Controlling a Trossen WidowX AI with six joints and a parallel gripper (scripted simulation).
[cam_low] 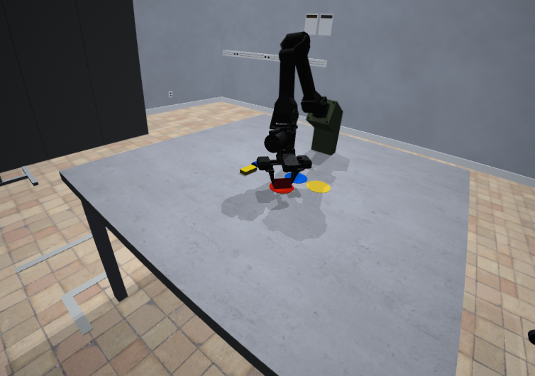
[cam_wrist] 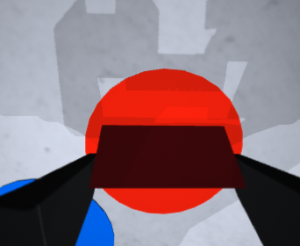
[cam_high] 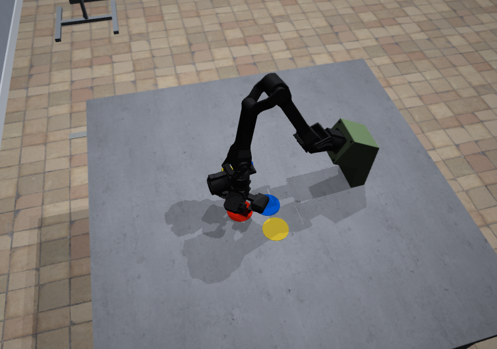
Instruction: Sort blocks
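Right now my hand is 30 mm above the dark red block. The rest, counted from my hand: yellow circle: 70 mm behind, 120 mm to the left, 50 mm below; blue circle: 100 mm behind, 20 mm to the left, 50 mm below; red circle: 50 mm below.
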